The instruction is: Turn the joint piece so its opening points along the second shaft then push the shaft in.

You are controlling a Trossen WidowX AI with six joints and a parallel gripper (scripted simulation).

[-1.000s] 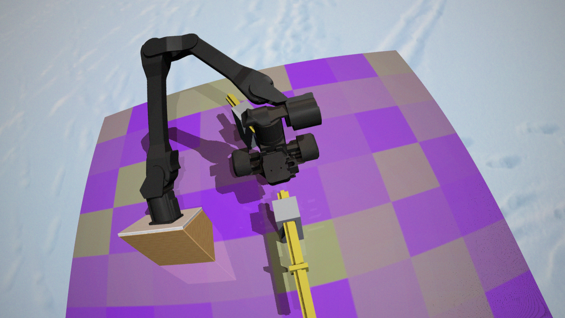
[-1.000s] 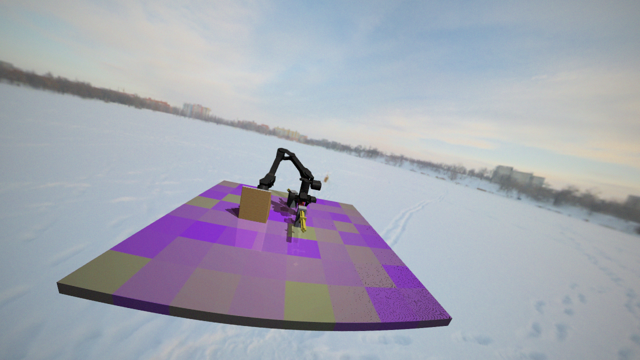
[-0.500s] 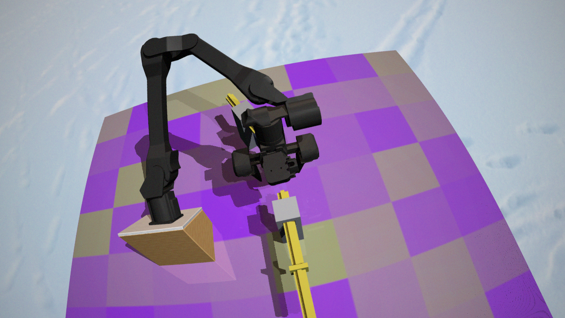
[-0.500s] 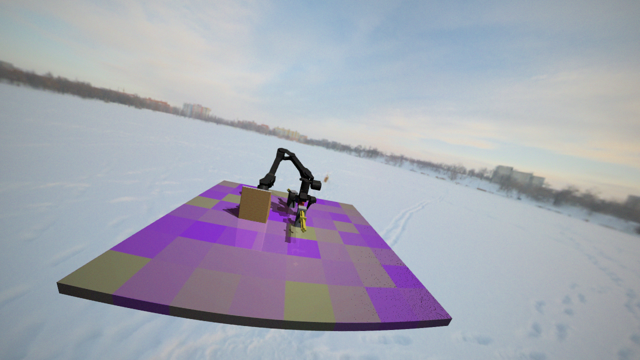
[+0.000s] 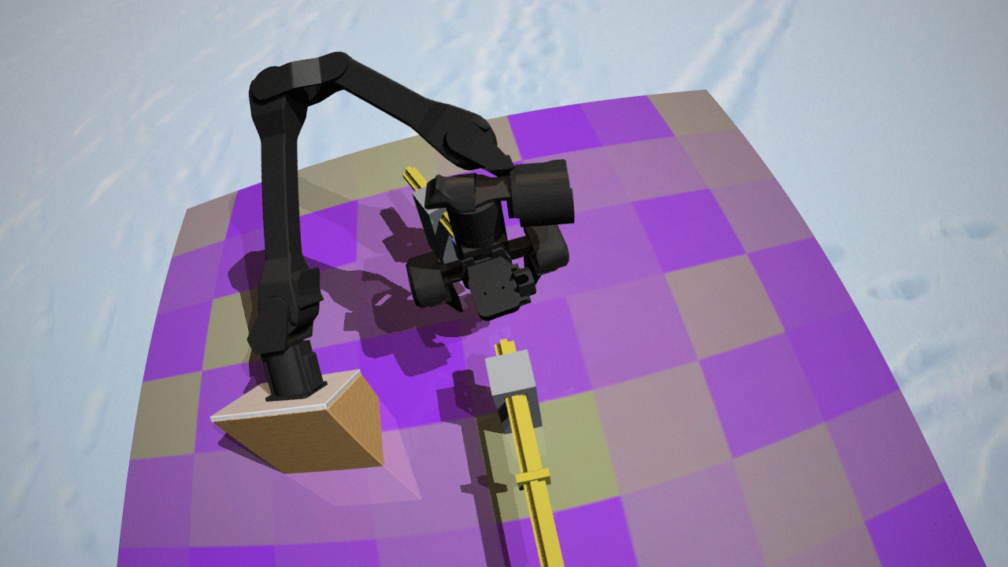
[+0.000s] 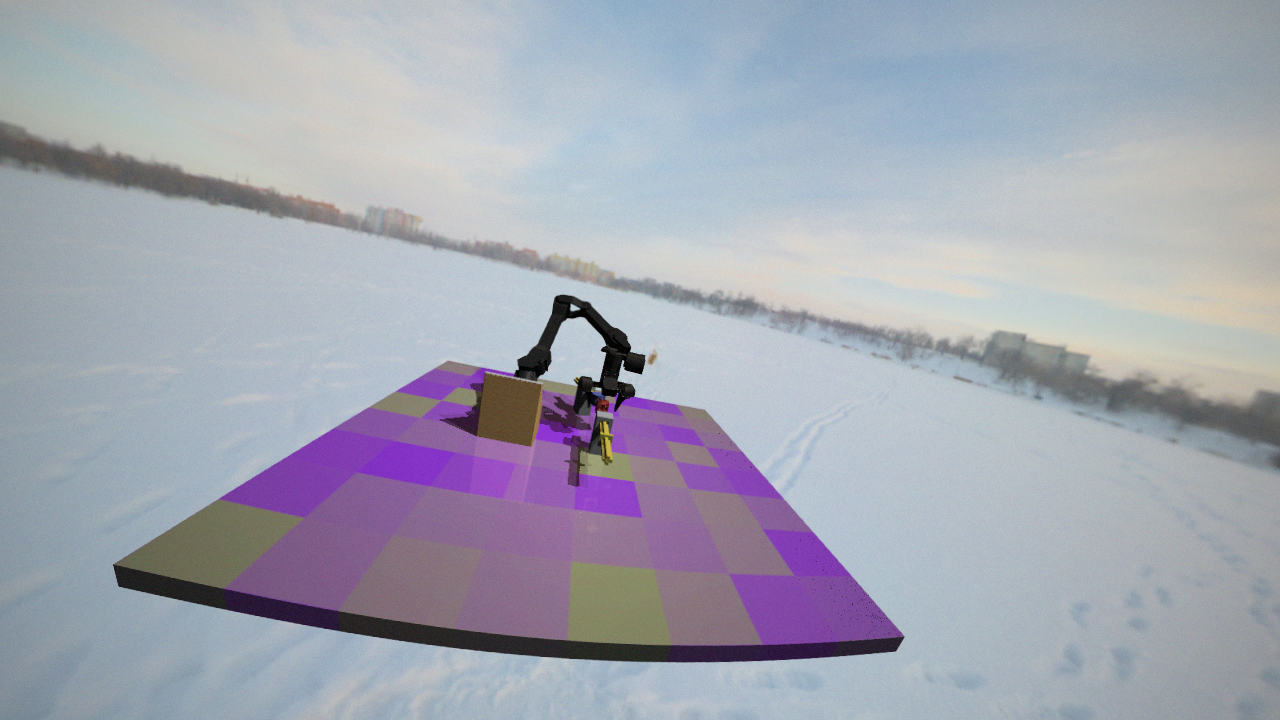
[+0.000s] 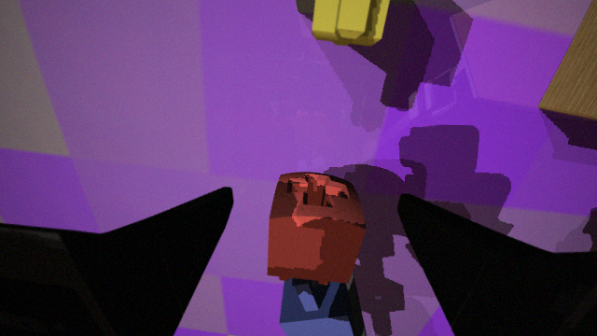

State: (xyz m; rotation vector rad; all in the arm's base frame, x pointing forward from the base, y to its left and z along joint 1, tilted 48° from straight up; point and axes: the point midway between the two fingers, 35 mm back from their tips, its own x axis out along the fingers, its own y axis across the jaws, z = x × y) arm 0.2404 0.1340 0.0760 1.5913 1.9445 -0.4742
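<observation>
My gripper tip is 2 cm to the right of the red square joint piece and 1 cm below it.
</observation>
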